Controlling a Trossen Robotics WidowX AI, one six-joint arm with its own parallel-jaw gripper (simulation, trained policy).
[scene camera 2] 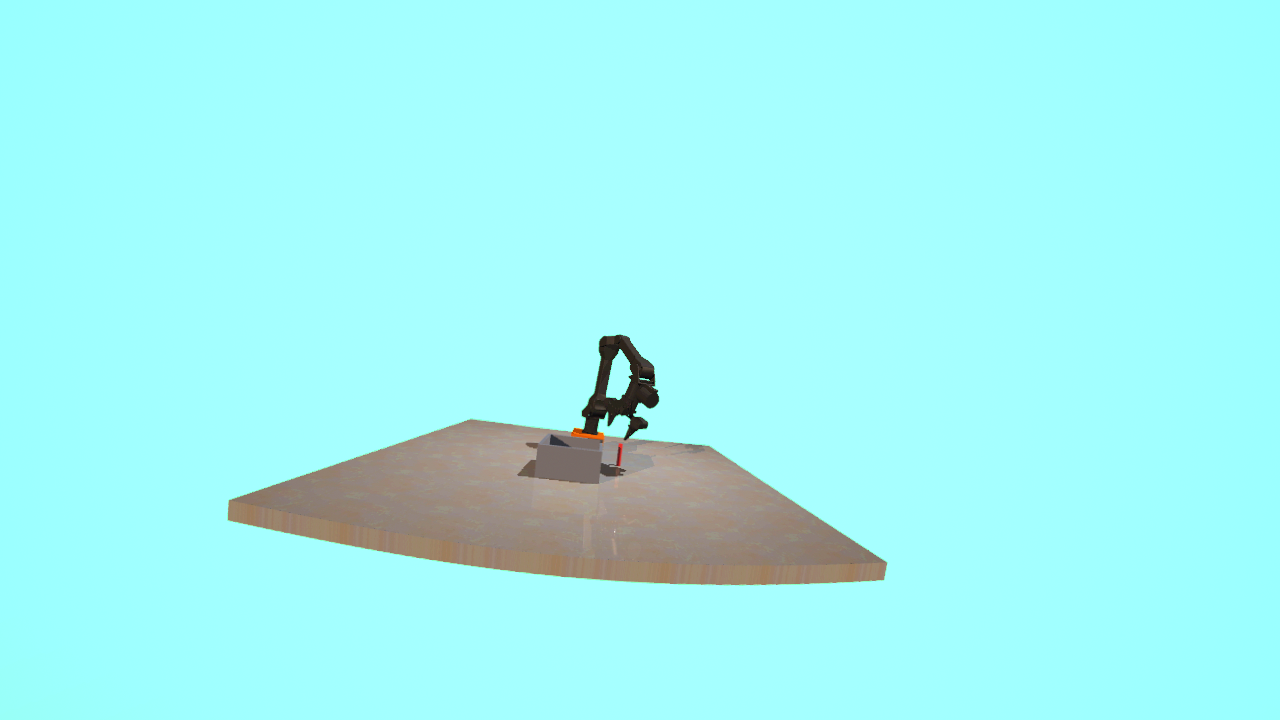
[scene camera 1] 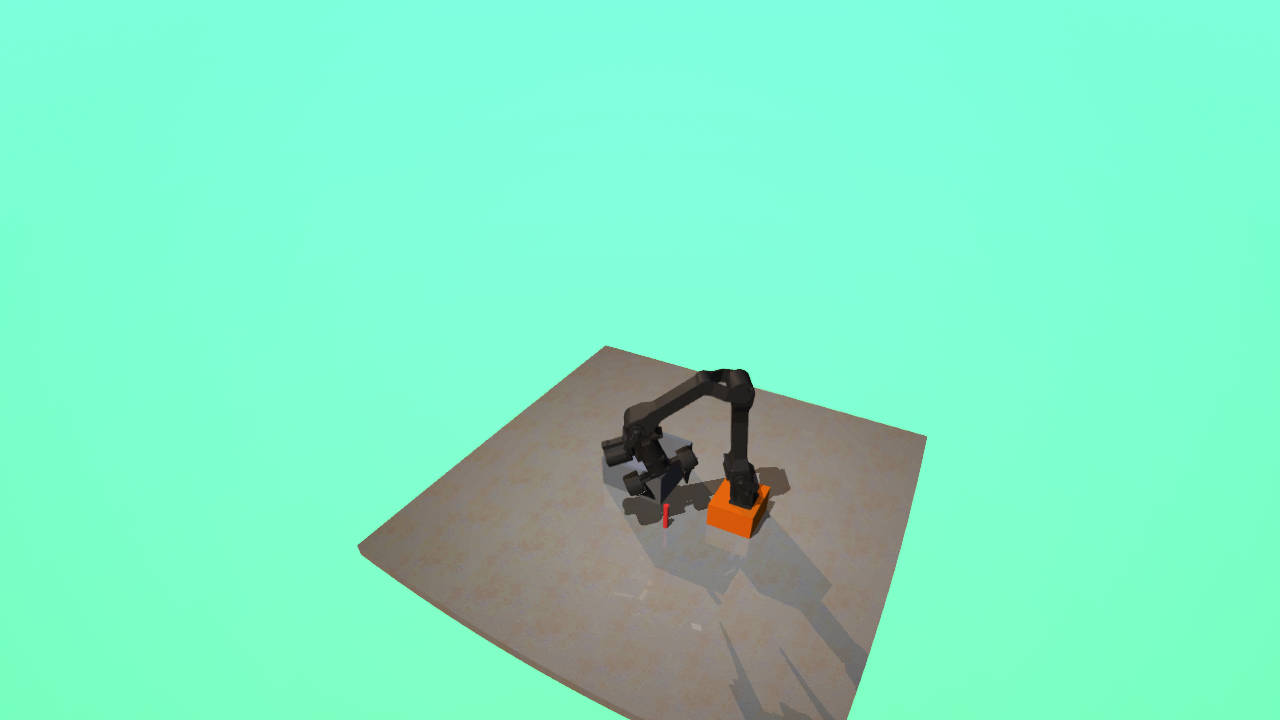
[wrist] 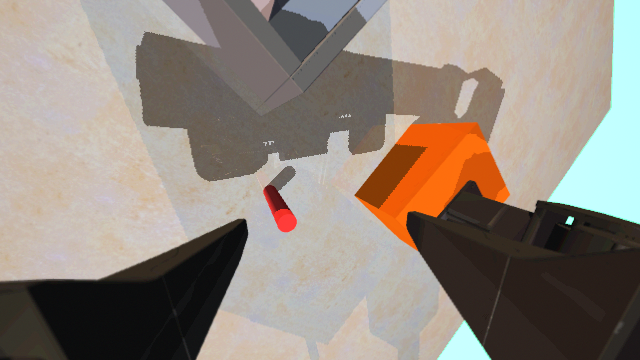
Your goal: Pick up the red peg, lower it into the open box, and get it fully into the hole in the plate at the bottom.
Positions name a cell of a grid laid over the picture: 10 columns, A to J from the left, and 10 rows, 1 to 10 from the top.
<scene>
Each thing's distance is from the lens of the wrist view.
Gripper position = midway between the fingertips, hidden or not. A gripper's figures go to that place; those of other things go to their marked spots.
my gripper (wrist: F7): 11 cm
red peg (wrist: E7): 14 cm
grey box (wrist: E2): 11 cm
</scene>
